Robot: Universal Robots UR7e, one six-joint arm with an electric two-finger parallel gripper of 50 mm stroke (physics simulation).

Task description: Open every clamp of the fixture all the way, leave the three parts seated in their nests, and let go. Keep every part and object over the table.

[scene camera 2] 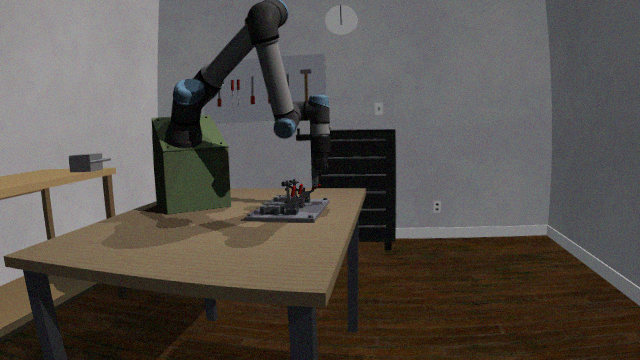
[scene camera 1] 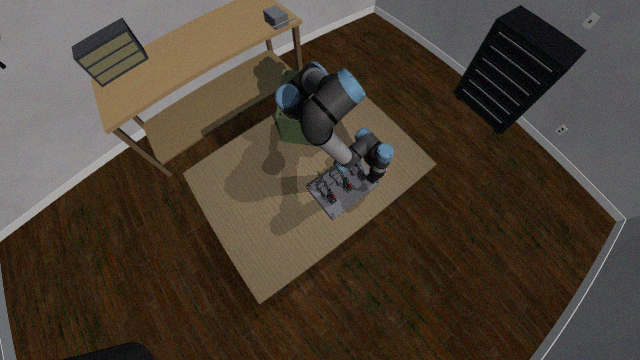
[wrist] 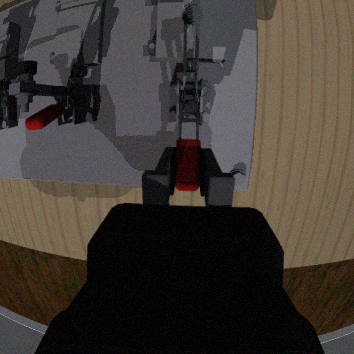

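The grey fixture plate (scene camera 1: pixel 350 204) (scene camera 2: pixel 280 218) (wrist: pixel 135 90) lies on the table and carries three dark toggle clamps. My gripper (scene camera 2: pixel 315 183) (wrist: pixel 187 162) is shut on the red handle (wrist: pixel 188 159) of the clamp (wrist: pixel 190 95) at the plate's right end in the wrist view. That handle points out over the plate's edge. The neighbouring clamp's red handle (wrist: pixel 45 117) stands apart from the fingers. In scene camera 2, two red handles (scene camera 2: pixel 294 190) (scene camera 2: pixel 301 188) stand roughly upright. The parts in their nests are too dark and small to tell apart.
The wooden table (scene camera 1: pixel 270 270) (scene camera 2: pixel 200 260) (wrist: pixel 300 150) bears the plate near its edge. The green robot pedestal (scene camera 2: pixel 192 180) stands behind the plate. A wooden side bench (scene camera 1: pixel 200 45) and a black drawer cabinet (scene camera 1: pixel 505 75) (scene camera 2: pixel 370 150) stand away from the table.
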